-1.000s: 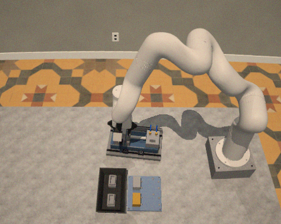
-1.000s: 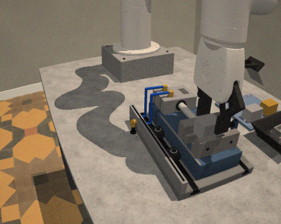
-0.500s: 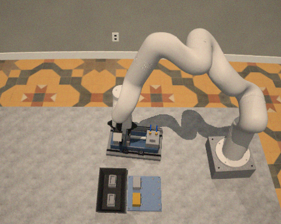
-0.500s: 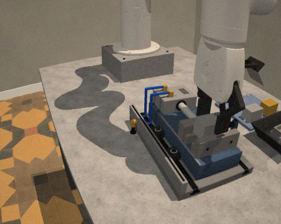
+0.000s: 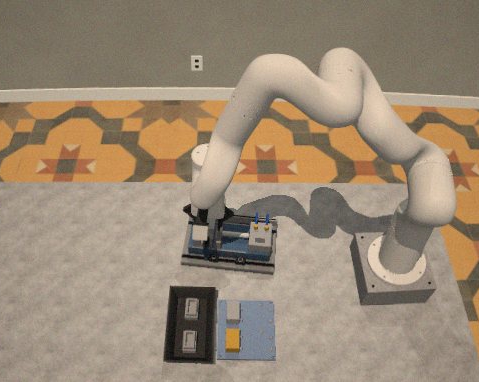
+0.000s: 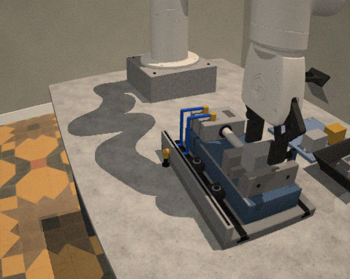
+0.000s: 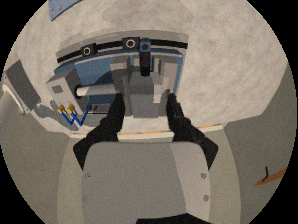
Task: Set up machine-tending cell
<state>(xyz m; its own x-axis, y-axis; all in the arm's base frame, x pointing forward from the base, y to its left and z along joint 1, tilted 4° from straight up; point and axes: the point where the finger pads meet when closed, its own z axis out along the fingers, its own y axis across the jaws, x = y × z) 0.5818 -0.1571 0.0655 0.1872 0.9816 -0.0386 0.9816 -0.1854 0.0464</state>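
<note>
My hand is 5 cm above the fixed jaw, 3 cm short of it and 1 cm to the left of it. The rest, counted from my hand: vise: 9 cm below, 7 cm behind, 1 cm to the left; grey rail: 9 cm below, 9 cm behind, 8 cm to the right; work stop: 5 cm to the left, 4 cm below, 1 cm ahead.
</note>
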